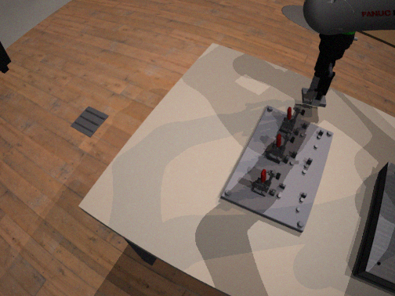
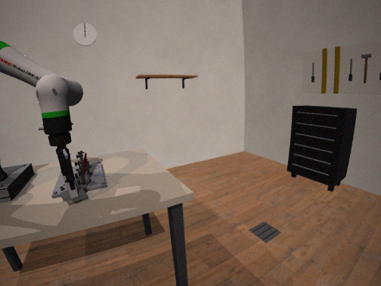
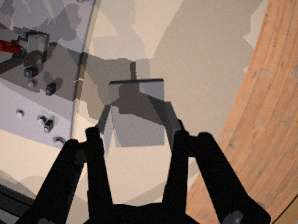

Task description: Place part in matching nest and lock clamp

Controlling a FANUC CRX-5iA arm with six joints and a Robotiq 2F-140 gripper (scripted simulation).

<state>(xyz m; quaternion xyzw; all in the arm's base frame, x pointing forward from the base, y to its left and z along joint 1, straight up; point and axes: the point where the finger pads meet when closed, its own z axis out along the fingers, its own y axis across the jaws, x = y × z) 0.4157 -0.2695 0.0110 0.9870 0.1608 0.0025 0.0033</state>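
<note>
The grey fixture plate lies 26 cm to the left of my hand, 6 cm below it and 1 cm ahead of it. Also, from my hand: part (3 cm below).
</note>
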